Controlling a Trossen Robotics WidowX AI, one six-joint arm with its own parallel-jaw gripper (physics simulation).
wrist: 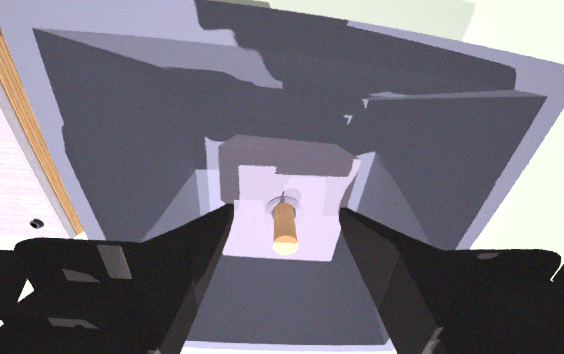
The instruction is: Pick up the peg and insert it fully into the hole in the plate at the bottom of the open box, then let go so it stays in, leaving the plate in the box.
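Frame: origin at the arm's base, x back, y right, z up, level; centimetres.
Where they show: gripper, fingertip midpoint: (287, 211).
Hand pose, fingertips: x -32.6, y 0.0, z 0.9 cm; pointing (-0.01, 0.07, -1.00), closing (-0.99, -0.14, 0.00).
Each offset is from my fingertips to the top centre of the thing.
The wooden peg {dx +0.2, dy +0.4, dz +2.7 cm} (285, 230) stands in the ringed hole of the pale plate {dx +0.2, dy +0.4, dz +0.0 cm} (252, 235), its light round top facing the camera and its lower end hidden in the hole. How deep it sits cannot be told exactly. The plate lies at the bottom of the open grey-violet box {dx +0.2, dy +0.4, dz +3.7 cm} (295, 305). My gripper (287, 211) is open, with one black finger to the left and one to the right of the peg, apart from it, and nothing is held between them.
The box's sloping inner walls surround the fingers on the left, right and far side, largely in dark shadow. A wood-edged pale board (30, 180) with a small dark hole lies outside the box at the left.
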